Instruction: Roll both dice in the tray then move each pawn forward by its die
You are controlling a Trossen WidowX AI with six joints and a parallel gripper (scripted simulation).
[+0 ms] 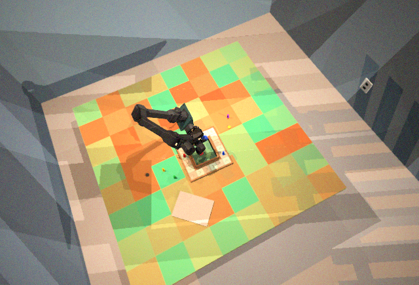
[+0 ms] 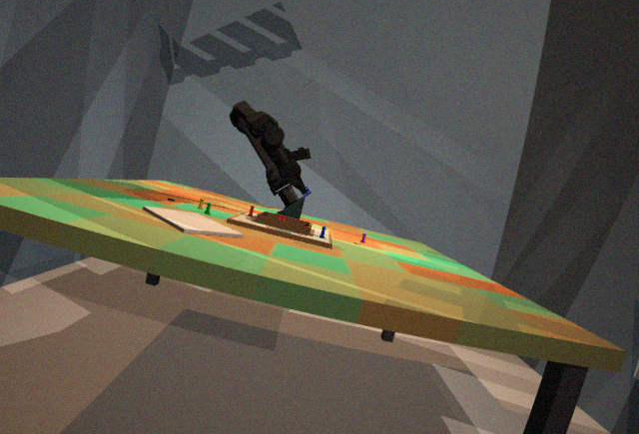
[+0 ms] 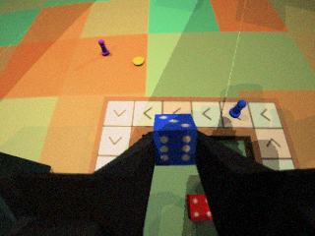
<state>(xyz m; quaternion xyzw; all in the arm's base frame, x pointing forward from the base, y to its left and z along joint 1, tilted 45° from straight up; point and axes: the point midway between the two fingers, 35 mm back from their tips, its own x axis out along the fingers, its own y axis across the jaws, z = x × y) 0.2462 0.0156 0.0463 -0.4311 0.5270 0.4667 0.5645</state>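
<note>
Right now the red pawn is 150 mm to the right of my gripper tip, 100 mm below it and 20 mm behind it. The rest, counted from my gripper tip: blue pawn: 110 mm ahead, 100 mm below, 60 mm to the left; then purple pawn: 240 mm to the left, 110 mm below, 90 mm behind; then yellow disc: 200 mm to the left, 120 mm below, 30 mm behind.
</note>
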